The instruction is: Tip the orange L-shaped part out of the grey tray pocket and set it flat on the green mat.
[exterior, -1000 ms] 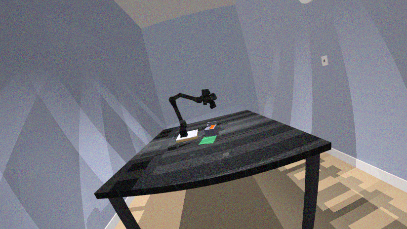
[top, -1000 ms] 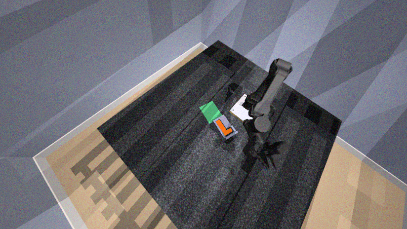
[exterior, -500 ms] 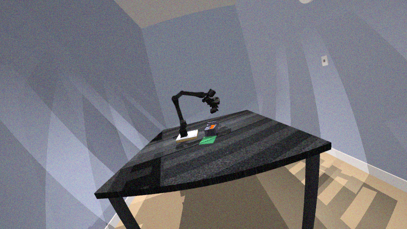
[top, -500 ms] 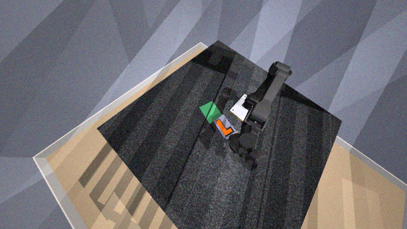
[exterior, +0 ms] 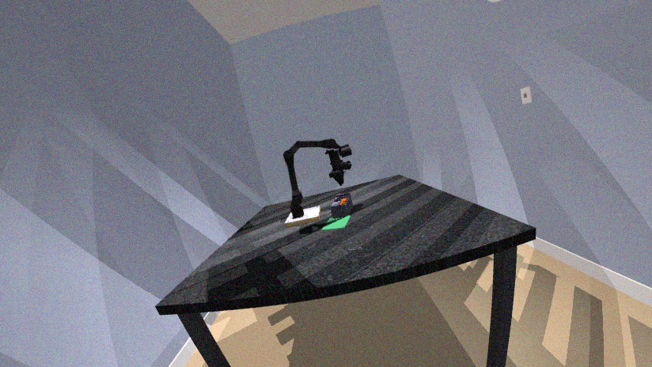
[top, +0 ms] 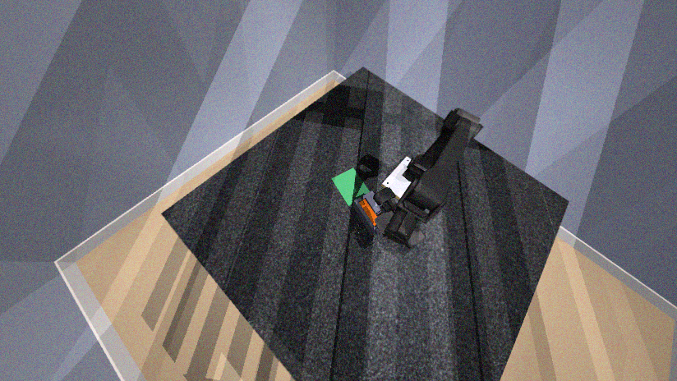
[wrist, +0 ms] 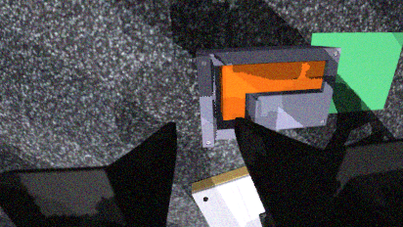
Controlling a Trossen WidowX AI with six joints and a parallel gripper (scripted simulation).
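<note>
The orange L-shaped part is 20 mm behind my gripper tip, 60 mm to the right of it and 100 mm below it. The rest, counted from my gripper tip: green mat (70 mm behind, 220 mm to the right, 160 mm below).
</note>
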